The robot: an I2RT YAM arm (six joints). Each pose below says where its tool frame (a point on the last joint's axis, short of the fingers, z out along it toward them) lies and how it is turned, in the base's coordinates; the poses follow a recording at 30 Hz.
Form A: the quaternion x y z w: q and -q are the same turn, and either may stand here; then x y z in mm.
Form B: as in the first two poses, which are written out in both.
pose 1, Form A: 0.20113 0.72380 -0.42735 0.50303 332.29 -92.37 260.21
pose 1, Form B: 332.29 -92.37 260.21 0.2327 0.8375 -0.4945 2.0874
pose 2, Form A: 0.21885 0.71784 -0.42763 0.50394 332.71 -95.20 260.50
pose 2, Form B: 332.71 -95.20 260.50 0.2534 0.8311 -0.4951 2.0853
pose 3, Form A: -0.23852 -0.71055 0.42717 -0.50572 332.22 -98.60 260.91
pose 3, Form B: 332.22 -98.60 260.91 0.2765 0.8236 -0.4952 2.0812
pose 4, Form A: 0.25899 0.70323 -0.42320 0.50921 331.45 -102.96 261.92
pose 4, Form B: 331.45 -102.96 261.92 0.3009 0.8171 -0.4917 2.0731
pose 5, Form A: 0.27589 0.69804 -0.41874 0.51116 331.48 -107.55 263.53
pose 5, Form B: 331.48 -107.55 263.53 0.3210 0.8122 -0.4872 2.0685
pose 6, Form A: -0.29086 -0.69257 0.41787 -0.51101 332.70 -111.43 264.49
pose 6, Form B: 332.70 -111.43 264.49 0.3384 0.8057 -0.4861 2.0689
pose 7, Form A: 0.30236 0.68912 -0.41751 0.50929 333.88 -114.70 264.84
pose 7, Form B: 333.88 -114.70 264.84 0.3513 0.8007 -0.4851 2.0729
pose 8, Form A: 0.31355 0.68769 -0.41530 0.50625 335.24 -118.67 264.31
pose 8, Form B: 335.24 -118.67 264.31 0.3636 0.7974 -0.4816 2.0799
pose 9, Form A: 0.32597 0.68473 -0.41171 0.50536 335.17 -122.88 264.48
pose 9, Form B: 335.17 -122.88 264.48 0.3778 0.7935 -0.4771 2.0820
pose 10, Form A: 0.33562 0.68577 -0.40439 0.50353 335.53 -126.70 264.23
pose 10, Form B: 335.53 -126.70 264.23 0.3885 0.7937 -0.4681 2.0862
